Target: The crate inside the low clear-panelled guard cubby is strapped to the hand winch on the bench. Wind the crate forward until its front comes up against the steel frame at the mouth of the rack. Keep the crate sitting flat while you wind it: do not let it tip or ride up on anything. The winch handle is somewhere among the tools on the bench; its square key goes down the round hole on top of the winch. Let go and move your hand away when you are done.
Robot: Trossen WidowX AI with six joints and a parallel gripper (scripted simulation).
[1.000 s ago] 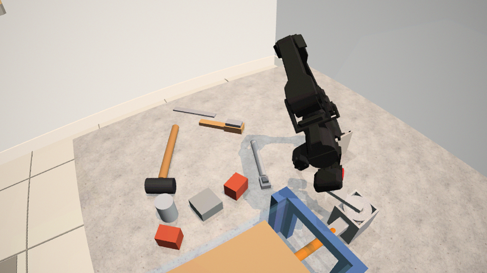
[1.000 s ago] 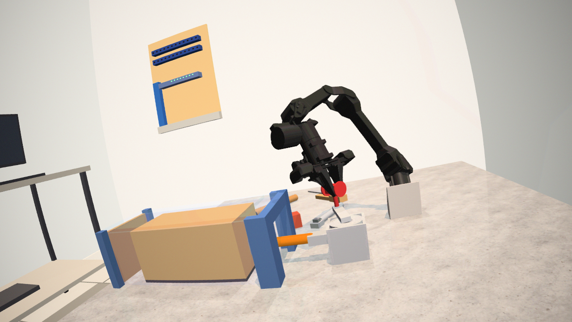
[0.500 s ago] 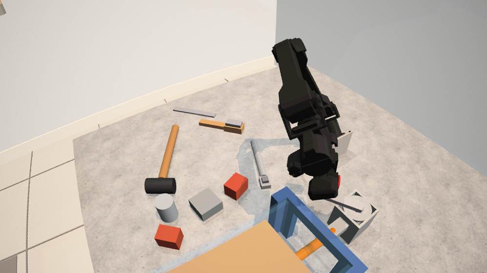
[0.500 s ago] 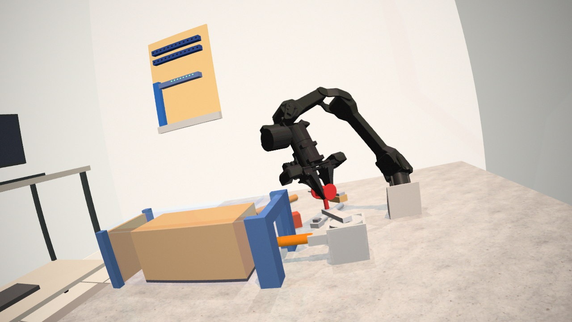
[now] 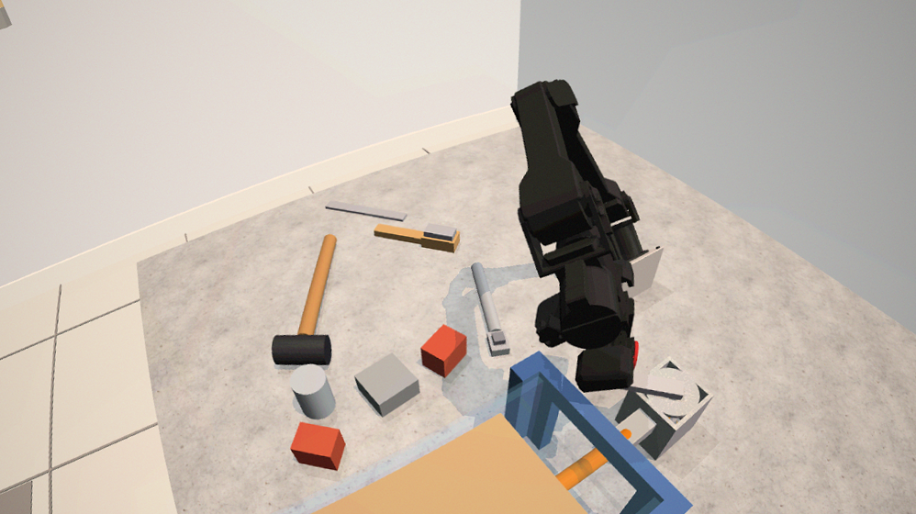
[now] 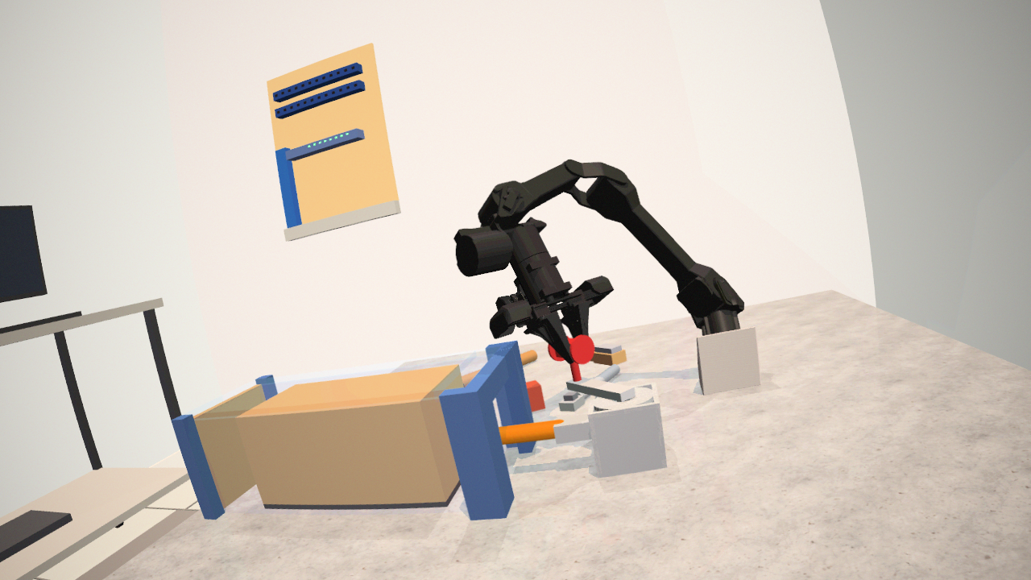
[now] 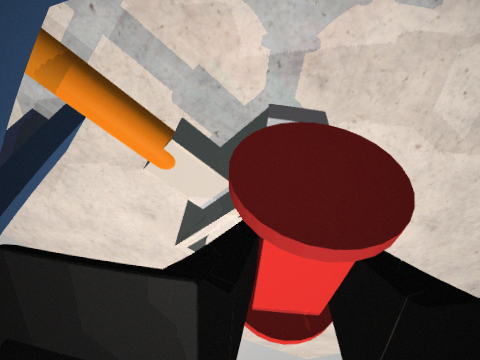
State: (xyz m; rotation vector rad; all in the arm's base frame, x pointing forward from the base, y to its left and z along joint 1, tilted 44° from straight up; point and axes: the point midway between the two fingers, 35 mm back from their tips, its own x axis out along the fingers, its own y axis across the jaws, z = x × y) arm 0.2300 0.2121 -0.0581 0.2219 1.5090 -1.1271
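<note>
The crank handle lies 20 mm behind my gripper tip, 20 mm to the left of it and 30 mm below it. Round my gripper tip: blue steel frame (100 mm ahead, 70 mm to the left, 30 mm below); then red knob (10 mm ahead, 10 mm to the right); then grey winch (70 mm behind, 50 mm to the left, 100 mm below).
</note>
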